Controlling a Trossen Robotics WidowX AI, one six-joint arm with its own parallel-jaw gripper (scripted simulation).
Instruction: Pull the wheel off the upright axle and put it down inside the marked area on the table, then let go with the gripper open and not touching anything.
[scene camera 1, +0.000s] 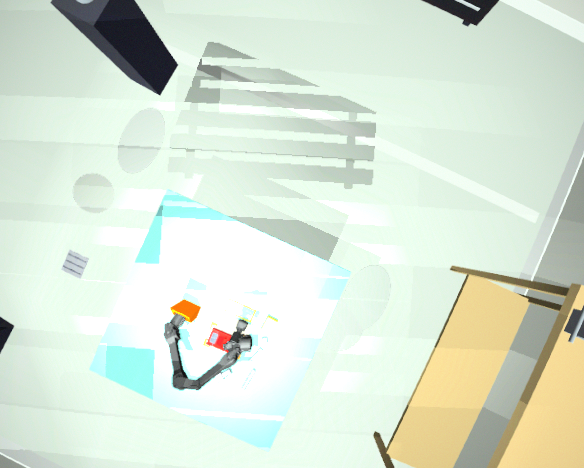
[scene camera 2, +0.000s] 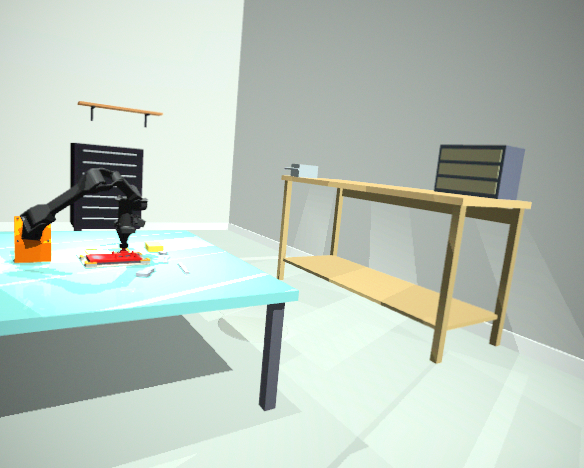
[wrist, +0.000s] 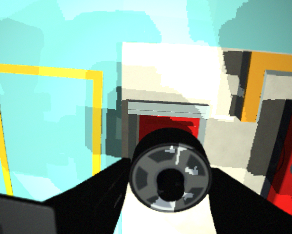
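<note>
Visible: the gripper (wrist: 169, 170); a wheel (wrist: 163, 148).
</note>
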